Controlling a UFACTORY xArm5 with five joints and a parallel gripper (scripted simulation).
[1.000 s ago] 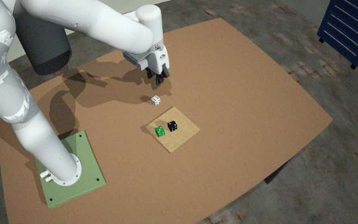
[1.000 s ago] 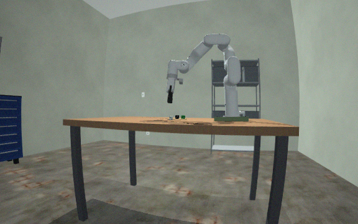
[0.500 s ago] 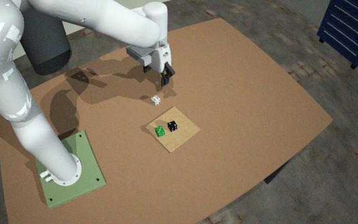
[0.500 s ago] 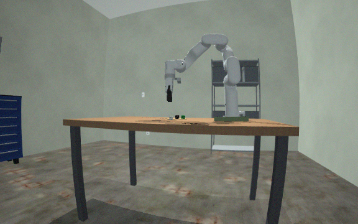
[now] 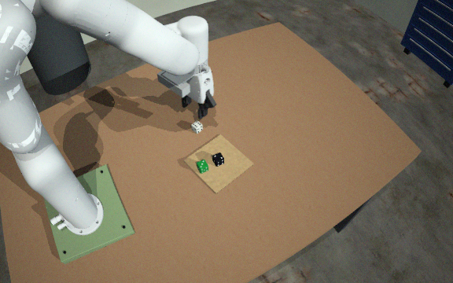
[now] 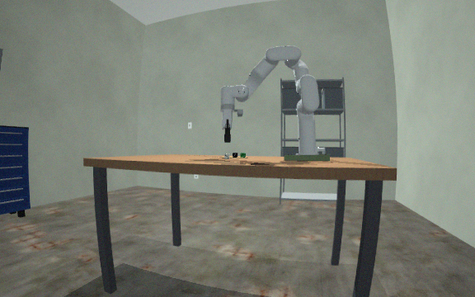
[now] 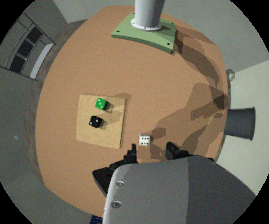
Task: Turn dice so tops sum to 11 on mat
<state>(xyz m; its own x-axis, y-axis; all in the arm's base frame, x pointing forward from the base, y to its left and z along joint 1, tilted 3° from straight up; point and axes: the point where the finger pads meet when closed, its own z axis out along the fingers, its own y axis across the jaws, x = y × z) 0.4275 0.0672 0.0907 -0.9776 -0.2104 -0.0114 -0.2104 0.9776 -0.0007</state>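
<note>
Right now my hand is 90 mm above the white die. Round my hand: tan mat 20 mm behind, 130 mm to the right, 100 mm below; then green die 70 mm behind, 130 mm to the right, 90 mm below; then black die 20 mm behind, 130 mm to the right, 90 mm below.
</note>
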